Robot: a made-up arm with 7 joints.
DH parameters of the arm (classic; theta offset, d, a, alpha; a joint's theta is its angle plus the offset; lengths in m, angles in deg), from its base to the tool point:
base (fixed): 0 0 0 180
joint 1: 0 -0.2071 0 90
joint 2: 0 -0.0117 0 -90
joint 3: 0 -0.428 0 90
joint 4: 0 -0.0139 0 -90
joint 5: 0 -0.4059 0 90
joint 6: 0 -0.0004 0 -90
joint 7: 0 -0.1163 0 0
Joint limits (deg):
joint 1: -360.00..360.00
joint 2: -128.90..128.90
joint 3: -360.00..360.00
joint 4: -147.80..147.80
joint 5: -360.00..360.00
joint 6: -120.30..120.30
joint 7: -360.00..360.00
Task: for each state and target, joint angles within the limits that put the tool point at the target. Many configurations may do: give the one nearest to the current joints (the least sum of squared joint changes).
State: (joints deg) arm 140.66 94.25 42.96 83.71 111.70 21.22 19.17
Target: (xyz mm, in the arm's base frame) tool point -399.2 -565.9 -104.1
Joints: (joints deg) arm 103.47 78.29 23.71 76.09 112.83 19.16 19.17
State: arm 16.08 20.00 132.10 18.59 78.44 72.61 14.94
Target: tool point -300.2 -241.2 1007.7
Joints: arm -9.85 -9.36 118.02 28.48 75.94 47.05 14.94
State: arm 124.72 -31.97 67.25 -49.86 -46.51 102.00 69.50
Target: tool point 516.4 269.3 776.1
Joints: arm 131.17 -41.37 65.01 -42.74 -43.57 88.53 69.50
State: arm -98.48 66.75 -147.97 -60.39 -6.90 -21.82 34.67
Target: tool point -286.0 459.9 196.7
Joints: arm -126.42 30.26 -172.98 -100.69 -9.38 -40.56 34.67
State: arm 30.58 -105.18 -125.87 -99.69 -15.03 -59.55 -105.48
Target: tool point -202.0 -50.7 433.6
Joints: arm 37.33 -104.59 -140.02 -128.26 -17.20 -67.54 -105.48
